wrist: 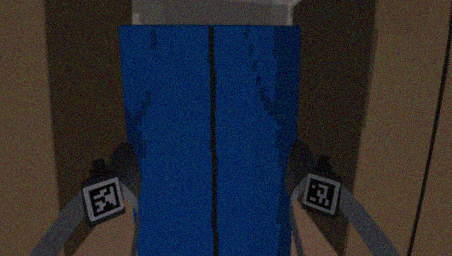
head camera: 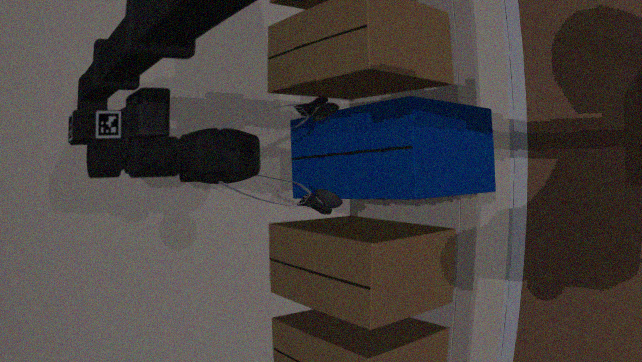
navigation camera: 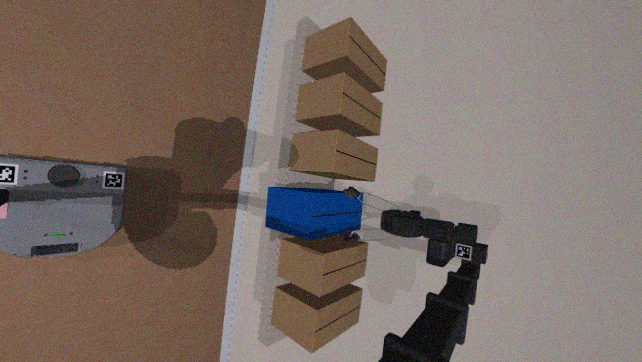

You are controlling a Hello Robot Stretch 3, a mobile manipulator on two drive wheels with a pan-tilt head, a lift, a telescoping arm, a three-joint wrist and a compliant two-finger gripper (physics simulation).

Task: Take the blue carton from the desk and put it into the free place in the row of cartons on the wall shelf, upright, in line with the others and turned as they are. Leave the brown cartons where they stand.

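Seen in the pictures: gripper, between the fingertips: [head camera: 337, 155] [navigation camera: 342, 212]; robot's base, origin of its link: [navigation camera: 64, 174].
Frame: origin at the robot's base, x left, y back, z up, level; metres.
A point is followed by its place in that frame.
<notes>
The blue carton [head camera: 380, 165] @(x -0.480, y 0.006, z 0.869 m) [navigation camera: 300, 207] @(x -0.424, y 0.008, z 0.832 m) [wrist: 175, 125] is upright at the gap in the row, its tape line about parallel to the neighbours'. Its front reaches farther toward the floor side than the brown fronts. Strips of space show at both its sides in the head view. My gripper [head camera: 321, 154] @(x -0.578, y 0.023, z 0.858 m) [navigation camera: 352, 214] @(x -0.578, y 0.023, z 0.858 m) [wrist: 213, 161] @(x -0.578, y 0.023, z 0.858 m) is shut on its two sides near the taped top. The wall shelf [head camera: 420, 212] @(x -0.573, y -0.069, z 0.690 m) shows beside it in the head view. Whether the carton's underside touches the shelf is hidden.
Brown cartons [head camera: 410, 45] [navigation camera: 315, 155] stand on one side of the blue one, others [head camera: 415, 280] [navigation camera: 300, 265] on the other. The white wall [head camera: 150, 310] @(x -0.756, y -0.206, z 1.089 m) [navigation camera: 550, 100] @(x -0.759, y -0.315, z 1.323 m) is behind. My arm [navigation camera: 440, 315] @(x -0.309, y 0.087, z 1.193 m) and base [navigation camera: 65, 215] @(x -0.012, y 0.126, z 0.159 m) also show.
</notes>
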